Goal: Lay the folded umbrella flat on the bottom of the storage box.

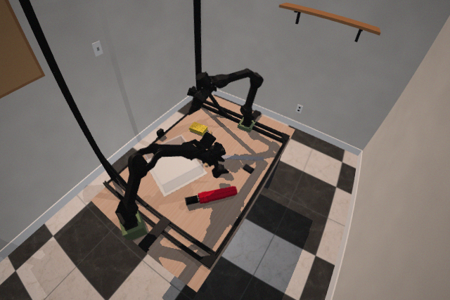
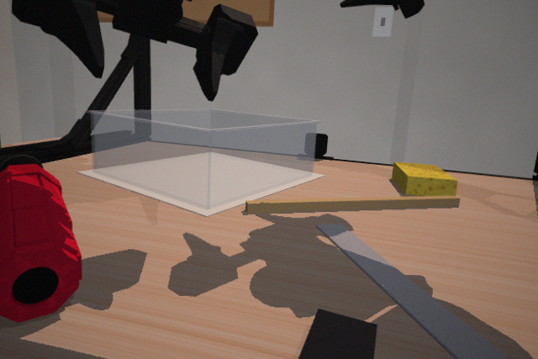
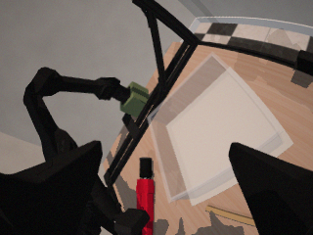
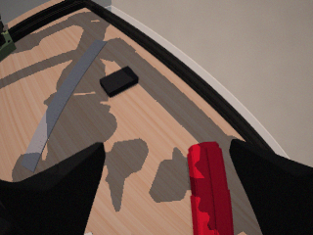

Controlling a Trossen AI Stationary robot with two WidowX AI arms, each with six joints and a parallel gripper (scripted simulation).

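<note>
Right now my right hand is 30 mm short of the red folded umbrella, 110 mm to the left of it and 140 mm above it. Also, from my right hand: grey metal strip (10 mm behind, 210 mm to the left, 170 mm below); wooden stick (220 mm behind, 150 mm to the left, 160 mm below); black block (80 mm ahead, 170 mm to the left, 160 mm below).
</note>
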